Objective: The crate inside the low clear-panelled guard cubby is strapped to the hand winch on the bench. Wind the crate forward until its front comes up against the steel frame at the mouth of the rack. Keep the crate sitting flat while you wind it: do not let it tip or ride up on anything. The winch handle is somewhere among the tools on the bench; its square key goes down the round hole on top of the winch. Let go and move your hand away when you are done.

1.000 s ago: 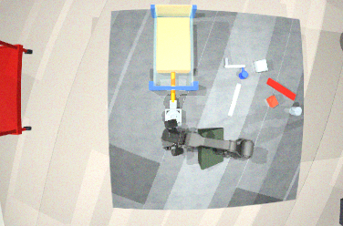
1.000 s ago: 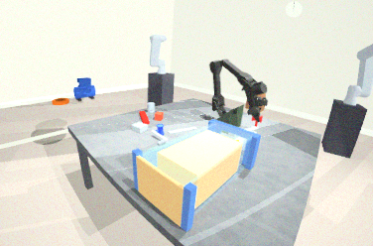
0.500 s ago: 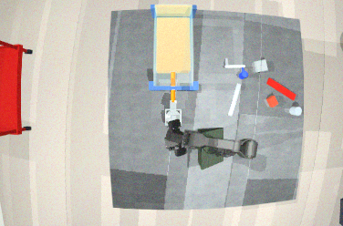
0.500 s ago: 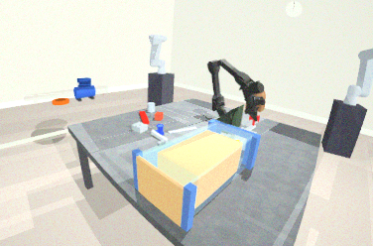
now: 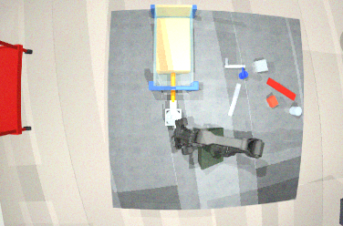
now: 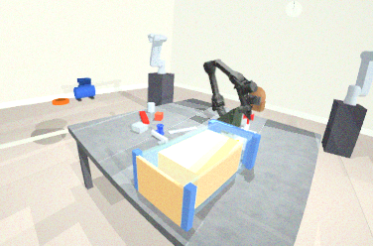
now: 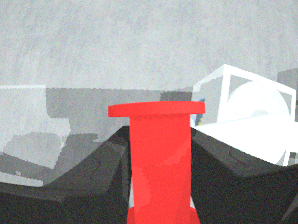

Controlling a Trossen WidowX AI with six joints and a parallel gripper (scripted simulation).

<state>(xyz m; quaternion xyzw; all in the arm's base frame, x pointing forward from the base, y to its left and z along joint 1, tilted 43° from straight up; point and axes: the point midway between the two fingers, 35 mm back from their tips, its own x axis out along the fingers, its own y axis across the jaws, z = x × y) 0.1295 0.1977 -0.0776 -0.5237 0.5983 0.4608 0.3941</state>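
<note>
My gripper tip is 40 mm short of the winch handle with red grip, 30 mm above it and 10 mm to the left of it. Also, from my gripper tip: blue frame 260 mm ahead, 30 mm below, 20 mm to the right; then white bar 380 mm to the right, 140 mm ahead, 130 mm below; then white winch 100 mm below, 80 mm ahead.
</note>
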